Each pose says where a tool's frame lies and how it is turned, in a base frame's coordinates. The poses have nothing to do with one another.
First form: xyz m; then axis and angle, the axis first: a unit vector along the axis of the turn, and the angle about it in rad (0 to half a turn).
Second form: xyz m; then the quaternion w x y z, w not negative. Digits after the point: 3 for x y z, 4 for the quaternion.
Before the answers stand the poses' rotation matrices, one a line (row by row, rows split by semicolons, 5 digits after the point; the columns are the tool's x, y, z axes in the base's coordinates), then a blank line. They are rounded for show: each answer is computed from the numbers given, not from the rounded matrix.
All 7 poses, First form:
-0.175, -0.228, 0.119, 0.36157, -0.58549, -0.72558, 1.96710
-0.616, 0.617, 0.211, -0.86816, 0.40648, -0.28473, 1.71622
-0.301, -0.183, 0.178, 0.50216, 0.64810, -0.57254, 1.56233
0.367, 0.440, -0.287, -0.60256, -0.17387, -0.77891, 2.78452
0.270, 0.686, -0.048, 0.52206, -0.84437, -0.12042, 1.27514
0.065, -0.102, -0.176, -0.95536, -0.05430, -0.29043, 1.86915
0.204, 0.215, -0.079, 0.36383, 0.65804, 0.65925, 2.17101
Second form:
-0.20481 0.37593 -0.90373; -0.96276 0.08911 0.25526; 0.17649 0.92235 0.34368
0.71801 -0.12230 0.68520; -0.68575 0.04426 0.72649; -0.11918 -0.99151 -0.05209
0.25850 0.89521 0.36300; -0.24982 0.42494 -0.87006; -0.93315 0.13422 0.33349
-0.23368 0.47518 0.84829; -0.06933 -0.87837 0.47293; 0.96984 0.05170 0.23820
0.48450 -0.19718 -0.85228; -0.42757 0.79659 -0.42735; 0.76318 0.57146 0.30164
0.88704 0.34472 0.30712; -0.21047 -0.29013 0.93355; 0.41092 -0.89274 -0.18480
-0.35768 -0.16938 0.91835; 0.91866 0.11277 0.37860; -0.16769 0.97908 0.11527

-0.175, -0.228, 0.119, 0.5541, 0.3010, -0.4874, -0.6040
-0.616, 0.617, 0.211, 0.6539, -0.6569, 0.3075, -0.2154
-0.301, -0.183, 0.178, 0.7101, 0.3536, 0.4563, -0.4031
0.367, 0.440, -0.287, 0.1776, -0.5930, -0.1711, -0.7665
0.270, 0.686, -0.048, 0.8035, 0.3108, -0.5026, -0.0717
0.065, -0.102, -0.176, 0.5942, -0.7684, -0.0437, -0.2336
0.204, 0.215, -0.079, 0.4665, 0.3218, 0.5821, 0.5831

